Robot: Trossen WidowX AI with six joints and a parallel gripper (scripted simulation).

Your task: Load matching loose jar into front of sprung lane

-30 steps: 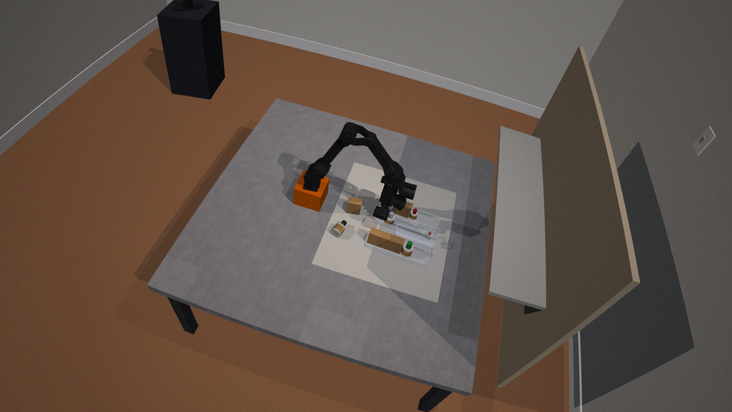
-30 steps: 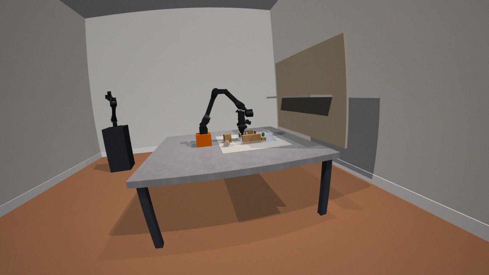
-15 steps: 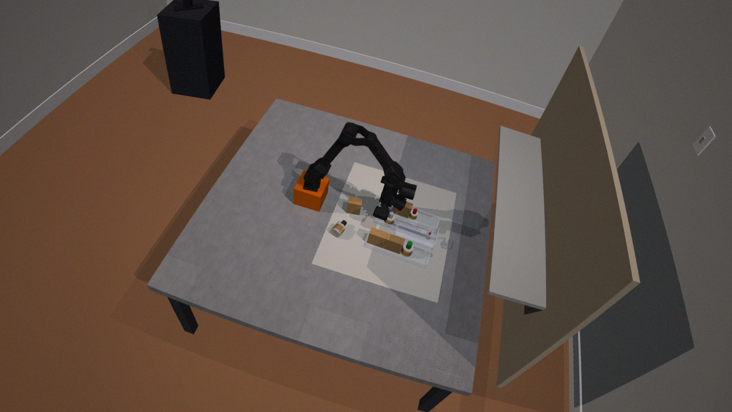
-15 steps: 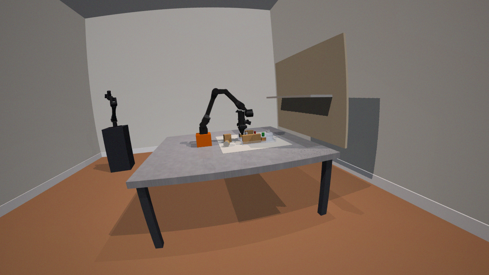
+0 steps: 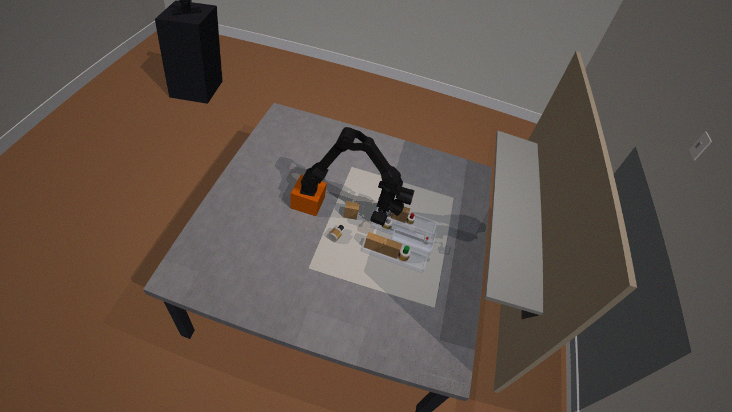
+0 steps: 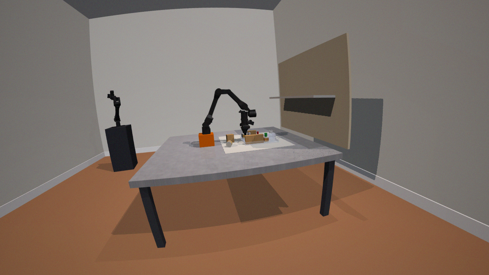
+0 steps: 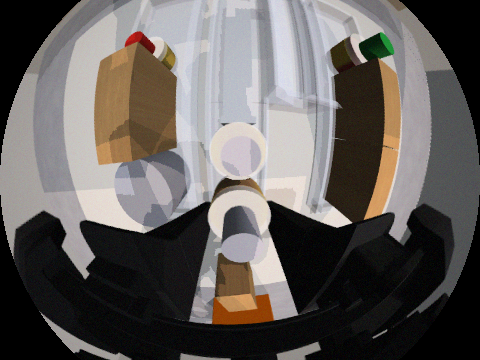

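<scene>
My gripper tip is now 13 cm past the brown box, 3 cm to the right of it and 1 cm above it. Round my gripper tip: clear lane rack (14 cm ahead, 5 cm to the right, 3 cm below); wall shelf (50 cm ahead, 8 cm to the right, 32 cm above).
</scene>
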